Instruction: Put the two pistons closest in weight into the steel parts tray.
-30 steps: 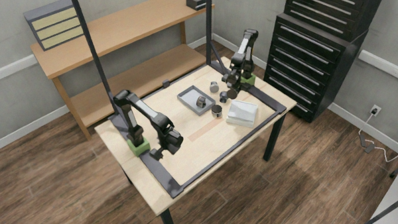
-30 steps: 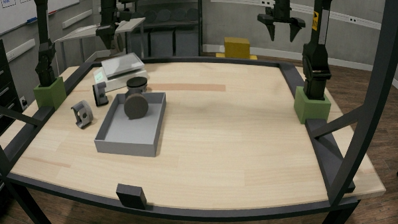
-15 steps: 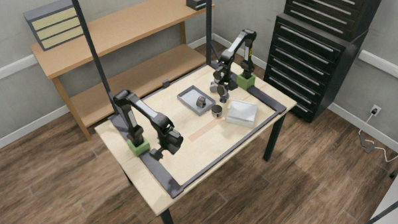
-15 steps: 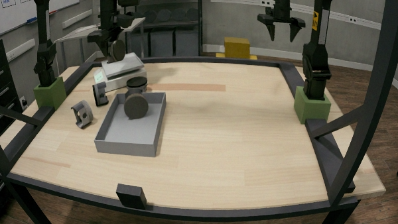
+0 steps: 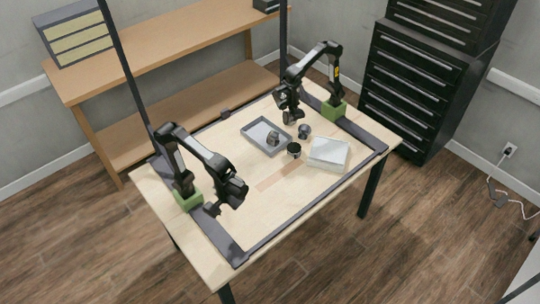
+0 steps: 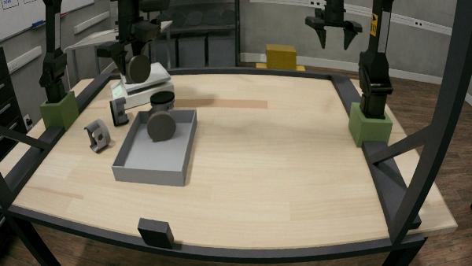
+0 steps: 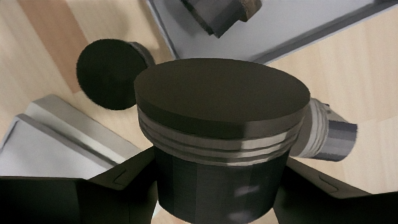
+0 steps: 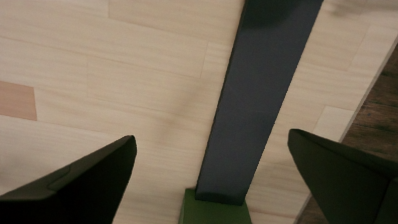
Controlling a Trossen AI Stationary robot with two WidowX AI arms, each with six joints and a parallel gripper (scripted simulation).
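Note:
My left hand is 10 cm past the steel parts tray, 9 cm to the left of it and 18 cm above it. Also, from my left hand: white scale (20 cm ahead, 7 cm to the left, 16 cm below); then grey pan (21 cm ahead, 6 cm to the left, 14 cm below).

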